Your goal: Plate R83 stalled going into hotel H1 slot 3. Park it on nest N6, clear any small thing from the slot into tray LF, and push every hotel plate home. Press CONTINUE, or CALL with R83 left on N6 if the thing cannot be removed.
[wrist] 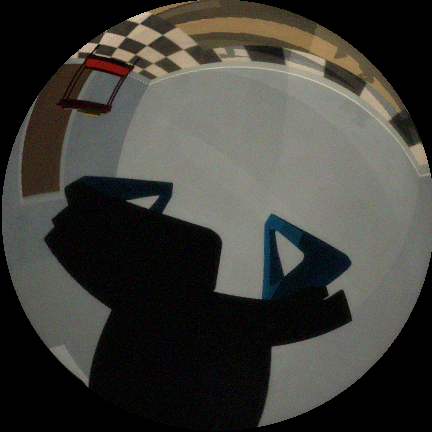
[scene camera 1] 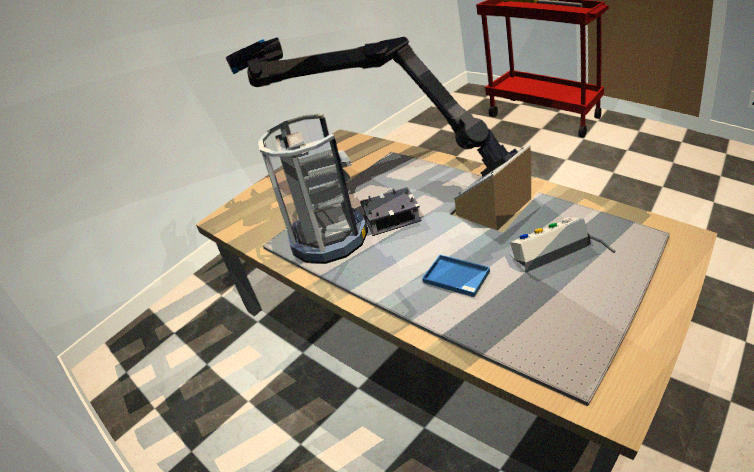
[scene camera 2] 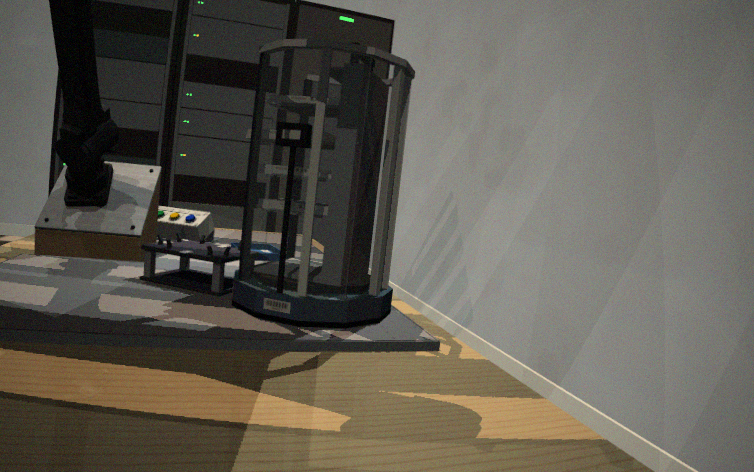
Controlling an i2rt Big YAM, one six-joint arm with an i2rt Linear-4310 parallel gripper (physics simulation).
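Pixels of known places: gripper, fingertip midpoint: (wrist: pixel 220 203); arm's base, link origin: (scene camera 1: pixel 500 164) (scene camera 2: pixel 90 186).
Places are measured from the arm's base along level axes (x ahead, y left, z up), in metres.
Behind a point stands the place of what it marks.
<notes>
My gripper (scene camera 1: pixel 232 57) {x 0.271, y -0.781, z 0.412 m} (wrist: pixel 220 203) {x 0.271, y -0.781, z 0.412 m} is open and empty, high above and to the left of the clear-walled round cabinet in scene camera 1. The cabinet (scene camera 1: pixel 328 251) {x 0.504, y -0.303, z -0.096 m} (scene camera 2: pixel 333 308) {x 0.426, y -0.517, z -0.108 m} has a blue-grey base and encloses a grey column with stacked shelves or plates; I cannot tell slots or labels apart. A small dark raised stand with pegs (scene camera 1: pixel 383 208) {x 0.280, y -0.270, z -0.076 m} (scene camera 2: pixel 191 248) {x 0.233, y -0.281, z -0.076 m} is beside the cabinet. A blue tray (scene camera 1: pixel 453 273) (scene camera 2: pixel 261 251) lies on the perforated board. A white button box (scene camera 1: pixel 548 244) {x 0.205, y 0.258, z -0.078 m} (scene camera 2: pixel 194 222) {x 0.227, y 0.170, z -0.078 m} has blue, yellow and green buttons. R83 and any small thing cannot be made out.
The arm's base stands on a tilted wooden-sided mount (scene camera 1: pixel 495 194) {x 0.139, y 0.054, z -0.015 m} (scene camera 2: pixel 94 242) {x 0.035, y -0.095, z -0.106 m} behind the tray. The perforated board (scene camera 1: pixel 584 333) {x 0.408, y 0.459, z -0.135 m} lies on the wooden table (scene camera 1: pixel 656 356) {x 0.383, y 0.651, z -0.149 m} (scene camera 2: pixel 389 439) {x 0.407, y -0.787, z -0.148 m}. A red cart (scene camera 1: pixel 542 91) (wrist: pixel 107 66) stands on the floor beyond. Dark server racks (scene camera 2: pixel 222 111) stand behind the cabinet in scene camera 2.
</notes>
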